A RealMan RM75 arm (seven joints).
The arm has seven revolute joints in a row. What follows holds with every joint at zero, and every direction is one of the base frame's. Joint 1 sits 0.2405 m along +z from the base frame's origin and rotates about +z. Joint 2 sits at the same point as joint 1 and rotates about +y. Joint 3 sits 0.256 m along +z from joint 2 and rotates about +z. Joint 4 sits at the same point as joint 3 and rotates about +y. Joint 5 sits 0.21 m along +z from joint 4 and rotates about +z. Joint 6 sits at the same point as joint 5 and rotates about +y. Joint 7 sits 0.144 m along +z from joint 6 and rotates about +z. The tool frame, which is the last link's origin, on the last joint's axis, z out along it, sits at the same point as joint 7; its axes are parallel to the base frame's.
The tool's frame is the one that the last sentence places.
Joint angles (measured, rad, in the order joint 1, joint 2, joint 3, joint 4, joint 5, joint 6, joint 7), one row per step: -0.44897 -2.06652 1.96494 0.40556 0.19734 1.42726 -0.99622; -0.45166 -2.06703 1.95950 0.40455 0.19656 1.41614 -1.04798; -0.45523 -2.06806 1.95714 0.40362 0.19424 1.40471 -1.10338; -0.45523 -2.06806 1.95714 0.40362 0.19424 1.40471 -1.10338; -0.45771 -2.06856 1.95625 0.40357 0.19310 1.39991 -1.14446; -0.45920 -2.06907 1.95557 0.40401 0.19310 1.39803 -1.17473; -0.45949 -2.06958 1.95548 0.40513 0.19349 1.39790 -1.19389
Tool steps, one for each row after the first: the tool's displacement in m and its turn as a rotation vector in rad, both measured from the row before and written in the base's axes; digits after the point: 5 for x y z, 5 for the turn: -0.00050 0.00218 -0.00004 -0.03664 -0.02230 0.02835; -0.00001 0.00202 -0.00057 -0.04104 -0.02480 0.02850; 0.00000 0.00000 0.00000 0.00000 0.00000 0.00000; 0.00041 0.00104 -0.00024 -0.03075 -0.02029 0.01726; 0.00052 0.00049 -0.00016 -0.02288 -0.01587 0.01093; 0.00051 0.00002 -0.00014 -0.01477 -0.01093 0.00567
